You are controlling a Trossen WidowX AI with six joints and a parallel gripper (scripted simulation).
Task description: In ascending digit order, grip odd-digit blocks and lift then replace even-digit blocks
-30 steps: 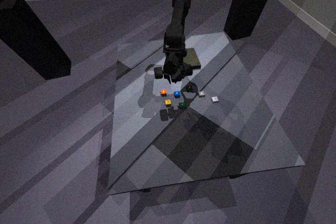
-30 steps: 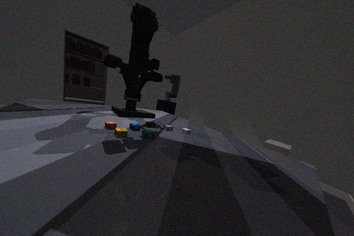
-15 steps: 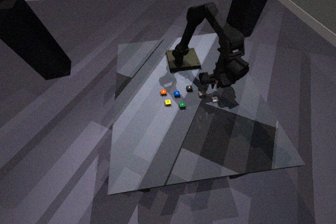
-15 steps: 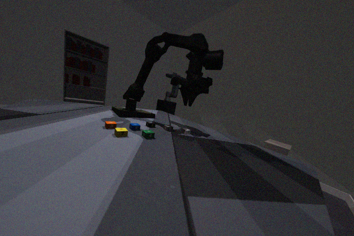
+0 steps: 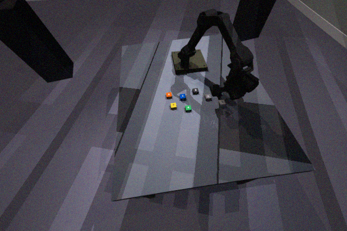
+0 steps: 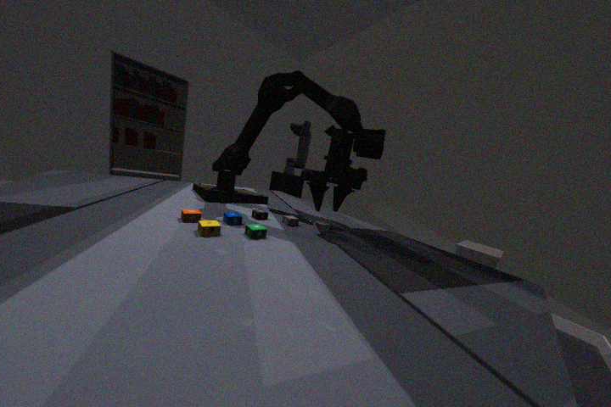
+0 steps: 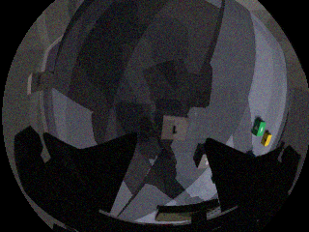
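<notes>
My gripper tip is now 40 mm above the white block and 10 mm to the left of it. From my gripper tip the other things lie so: grey block 70 mm behind, 60 mm to the right, 40 mm below; green block 200 mm to the right, 40 mm below, 30 mm behind; dark block 140 mm behind, 120 mm to the right, 40 mm below.
</notes>
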